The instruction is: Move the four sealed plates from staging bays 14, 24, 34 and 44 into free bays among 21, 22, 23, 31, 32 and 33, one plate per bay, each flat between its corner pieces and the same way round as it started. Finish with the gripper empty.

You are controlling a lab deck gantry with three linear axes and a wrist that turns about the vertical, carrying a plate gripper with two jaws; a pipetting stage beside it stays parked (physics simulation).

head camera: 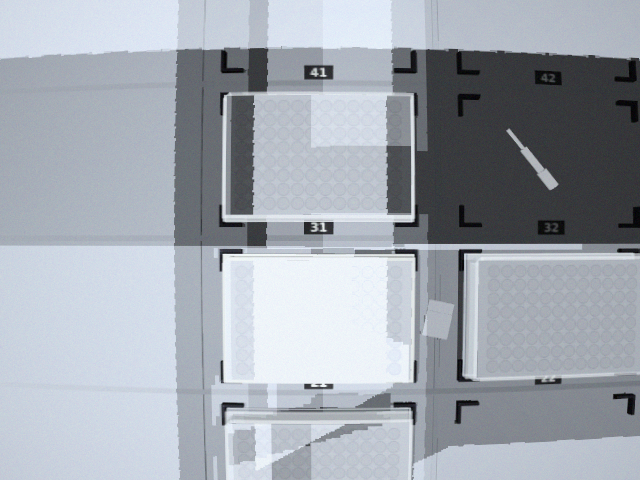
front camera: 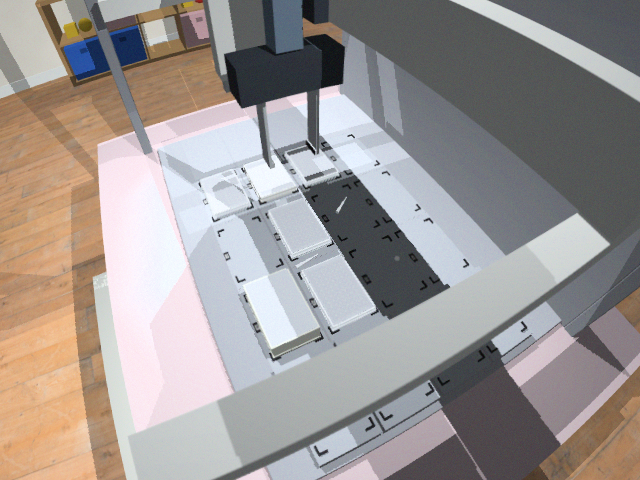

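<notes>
Several low pale plates lie flat between corner pieces: one in bay 31, one in bay 21, one in bay 22 and one in bay 23. My gripper is open, its two jaws pointing down with no plate between them, above the plates of bays 21 and 31 at the far end. It does not show in the head view. Front parts of the staging bays show without a plate; the front rail hides the rest of them.
Another plate lies in the bay beside 21. A tall pale box stands beside the bay 23 plate. A thin pale tool lies in bay 32. A small round thing lies in bay 33. A pale rail crosses the front.
</notes>
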